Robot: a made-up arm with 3 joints.
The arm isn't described. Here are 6 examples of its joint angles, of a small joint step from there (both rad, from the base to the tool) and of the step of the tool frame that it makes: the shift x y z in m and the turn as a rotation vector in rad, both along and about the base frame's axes.
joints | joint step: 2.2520 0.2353 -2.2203 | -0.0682 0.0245 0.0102
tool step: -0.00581 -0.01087 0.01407 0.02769 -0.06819 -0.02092
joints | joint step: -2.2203 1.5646 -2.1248 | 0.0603 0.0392 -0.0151
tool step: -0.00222 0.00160 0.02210 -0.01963 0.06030 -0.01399
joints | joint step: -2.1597 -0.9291 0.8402 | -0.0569 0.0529 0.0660
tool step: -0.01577 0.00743 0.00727 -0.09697 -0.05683 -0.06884
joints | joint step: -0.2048 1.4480 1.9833 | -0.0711 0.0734 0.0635
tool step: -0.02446 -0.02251 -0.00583 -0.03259 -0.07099 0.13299
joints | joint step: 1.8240 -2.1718 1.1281 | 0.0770 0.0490 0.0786
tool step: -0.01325 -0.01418 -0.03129 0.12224 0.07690 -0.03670
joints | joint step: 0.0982 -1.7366 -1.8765 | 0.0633 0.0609 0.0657
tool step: -0.02925 -0.00449 -0.00224 0.01640 0.06322 0.12556
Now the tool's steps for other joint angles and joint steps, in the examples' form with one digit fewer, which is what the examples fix.
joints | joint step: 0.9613 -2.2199 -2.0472 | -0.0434 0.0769 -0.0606
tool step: 0.0000 0.0041 0.0233 0.0132 -0.0434 0.0096
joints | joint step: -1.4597 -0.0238 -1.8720 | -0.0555 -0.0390 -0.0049
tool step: 0.0106 0.0151 -0.0125 0.0438 -0.0555 -0.0037
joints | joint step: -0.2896 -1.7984 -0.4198 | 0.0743 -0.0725 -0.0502
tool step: 0.0235 0.0311 0.0147 0.0307 0.0742 -0.1188
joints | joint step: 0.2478 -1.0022 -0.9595 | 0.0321 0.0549 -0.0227
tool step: 0.0039 -0.0135 0.0056 0.0084 0.0321 0.0311
